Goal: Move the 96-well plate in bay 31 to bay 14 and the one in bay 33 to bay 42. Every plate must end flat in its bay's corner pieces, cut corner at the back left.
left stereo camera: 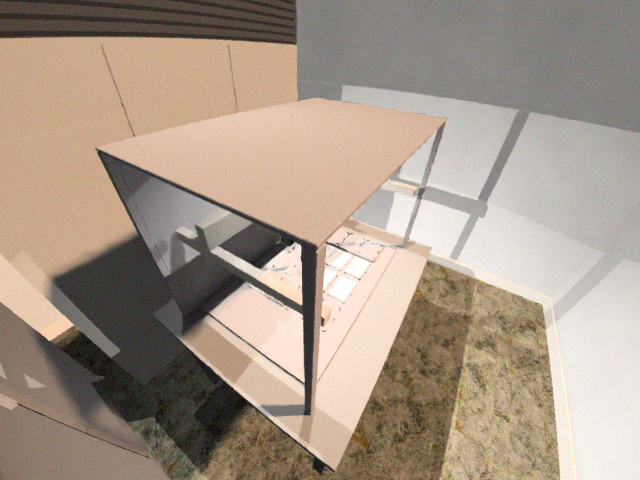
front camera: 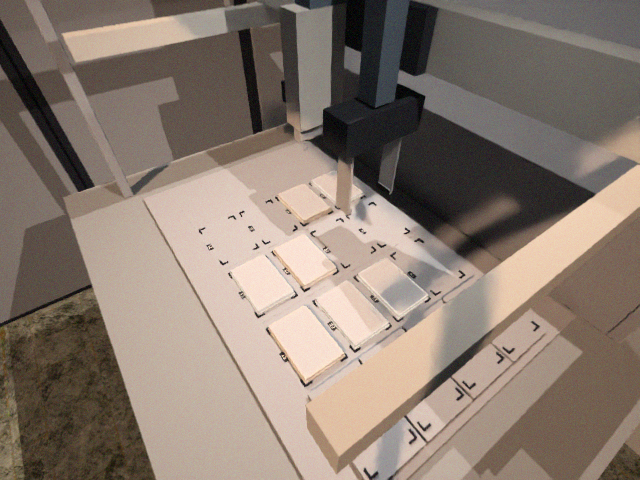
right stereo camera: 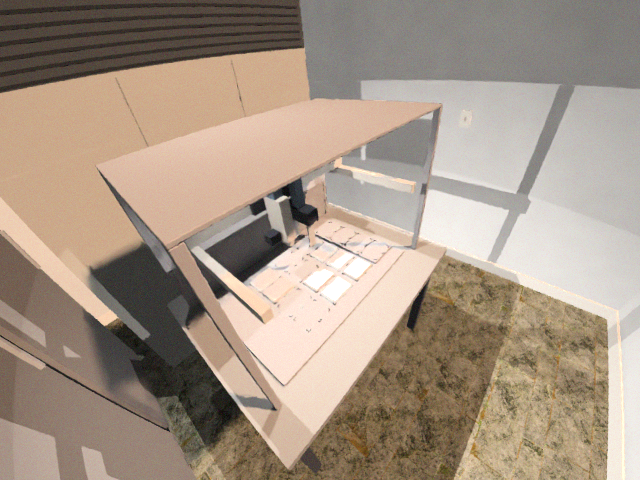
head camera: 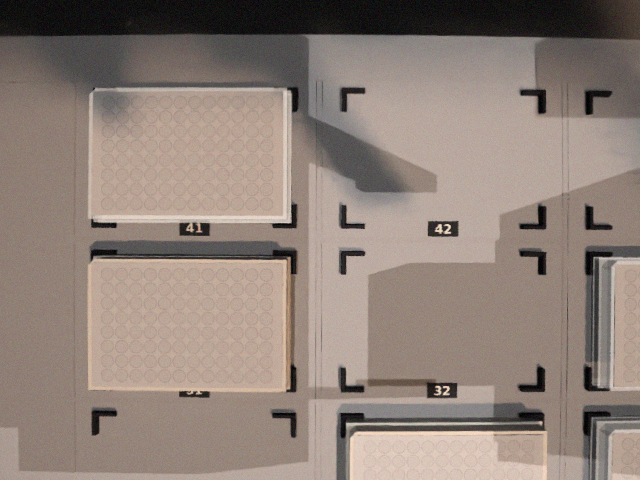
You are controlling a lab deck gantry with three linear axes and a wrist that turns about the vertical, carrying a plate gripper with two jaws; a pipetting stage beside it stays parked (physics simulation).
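Where they show: gripper, fingertip midpoint: point(front camera: 364, 199) point(right stereo camera: 304, 241); robot's base at its link origin: point(left stereo camera: 324, 331) point(front camera: 200, 230) point(right stereo camera: 309, 331).
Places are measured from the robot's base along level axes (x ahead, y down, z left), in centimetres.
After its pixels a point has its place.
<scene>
The bay 31 plate point(front camera: 303, 203) {x 7.3, y -1.4, z 25.0 cm} point(head camera: 188, 324) {x 6.5, y -1.4, z 25.8 cm} sits pale and flat in its corner pieces, its cut corner at the back left. The bay 33 plate point(front camera: 392, 287) {x 39.9, y -1.4, z 25.2 cm} point(head camera: 626, 324) {x 34.0, y -1.4, z 25.8 cm} lies in its bay; part of it shows at the head view's right edge, cut corner at the back left. Bay 42 point(front camera: 387, 224) {x 24.5, y 0.0, z 38.4 cm} point(head camera: 465, 149) {x 24.3, y 0.0, z 37.1 cm} holds no plate. Bay 14 point(front camera: 388, 448) {x 60.8, y -1.4, z 4.5 cm}, the nearest raised bay in the front view, shows no plate on its visible part; the beam hides some of it. My gripper point(front camera: 365, 200) {x 27.6, y -15.7, z 26.5 cm} is open and empty, its jaws wide apart above the deck's back-left area.
Another plate point(front camera: 330, 180) {x 3.5, y -1.4, z 36.5 cm} point(head camera: 188, 155) {x 6.5, y -1.4, z 36.2 cm} sits in bay 41, behind bay 31. Plates also stand in bay 22 point(front camera: 305, 259) {x 23.3, y -1.4, z 14.9 cm} point(head camera: 447, 457) {x 22.7, y -1.4, z 17.5 cm}, bay 12 point(front camera: 262, 284) {x 23.9, y -1.4, z 4.0 cm}, bay 23 point(front camera: 351, 313) {x 39.8, y -1.4, z 14.5 cm} and bay 13 point(front camera: 306, 343) {x 40.0, y -1.4, z 4.0 cm}. A pale beam point(front camera: 465, 310) {x 61.7, y -40.0, z 3.3 cm} crosses above the deck. The pipetting stage point(front camera: 313, 67) hangs beside the gripper.
</scene>
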